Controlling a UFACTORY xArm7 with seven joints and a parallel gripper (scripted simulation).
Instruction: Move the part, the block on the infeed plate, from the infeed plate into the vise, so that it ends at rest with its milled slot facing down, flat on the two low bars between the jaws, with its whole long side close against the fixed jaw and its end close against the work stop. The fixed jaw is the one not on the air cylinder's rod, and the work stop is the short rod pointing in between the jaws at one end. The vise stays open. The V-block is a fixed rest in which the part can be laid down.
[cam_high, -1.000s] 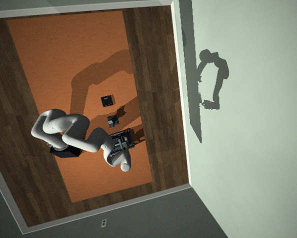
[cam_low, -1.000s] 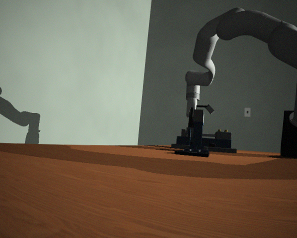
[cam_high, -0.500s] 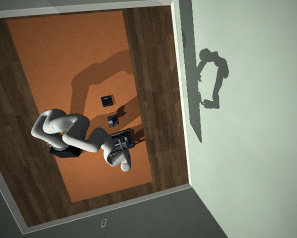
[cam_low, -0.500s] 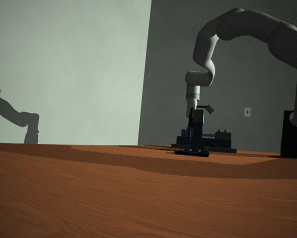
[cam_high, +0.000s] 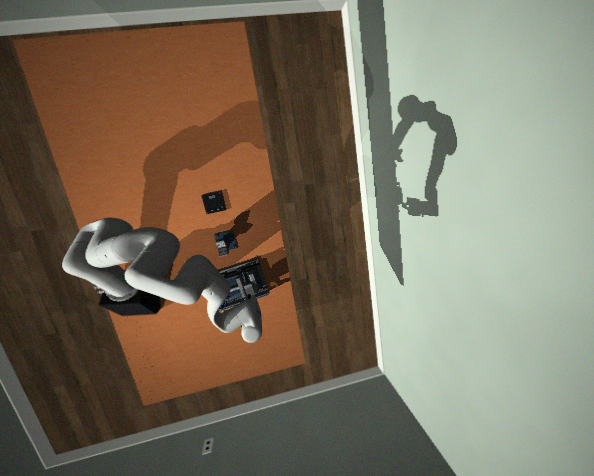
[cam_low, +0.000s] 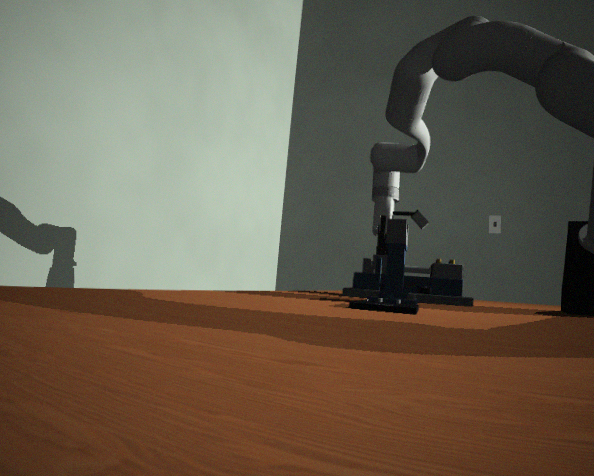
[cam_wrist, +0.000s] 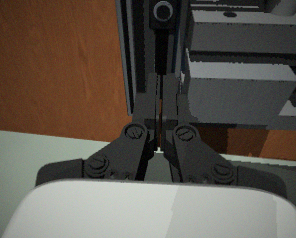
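Right now my hand is 10 mm past the grey part, 50 mm to the right of it and 30 mm above it. From my hand the other things lie so: grey jaw: 40 mm behind, 60 mm to the left, 40 mm below; then dark rail: 70 mm behind, 40 mm to the right, 80 mm below; then work stop: 20 mm behind, 110 mm to the left, 30 mm below.
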